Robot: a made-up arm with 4 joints.
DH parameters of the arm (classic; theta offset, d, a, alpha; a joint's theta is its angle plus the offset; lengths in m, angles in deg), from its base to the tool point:
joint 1: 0 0.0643 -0.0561 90
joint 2: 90 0.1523 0.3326 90
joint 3: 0 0.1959 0.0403 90
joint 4: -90 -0.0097 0.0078 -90
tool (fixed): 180 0.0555 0 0
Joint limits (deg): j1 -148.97..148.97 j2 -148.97..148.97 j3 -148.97..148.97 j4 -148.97..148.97
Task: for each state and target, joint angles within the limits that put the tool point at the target. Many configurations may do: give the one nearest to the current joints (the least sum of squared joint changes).
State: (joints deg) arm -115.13 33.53 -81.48 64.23
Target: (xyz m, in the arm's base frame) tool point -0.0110 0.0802 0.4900
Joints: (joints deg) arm -143.41 30.35 -78.72 45.30
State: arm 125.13 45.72 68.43 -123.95
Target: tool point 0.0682 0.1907 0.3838
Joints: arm 126.83 -3.76 64.31 -110.27
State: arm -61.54 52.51 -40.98 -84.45
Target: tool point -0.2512 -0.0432 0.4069
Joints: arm -21.09 47.29 -67.69 -95.40
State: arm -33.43 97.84 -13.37 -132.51
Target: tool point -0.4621 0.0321 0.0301
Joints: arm -23.93 117.43 -11.75 -105.21
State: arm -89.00 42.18 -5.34 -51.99
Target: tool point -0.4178 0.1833 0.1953
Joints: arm -43.88 91.40 -7.29 -87.18
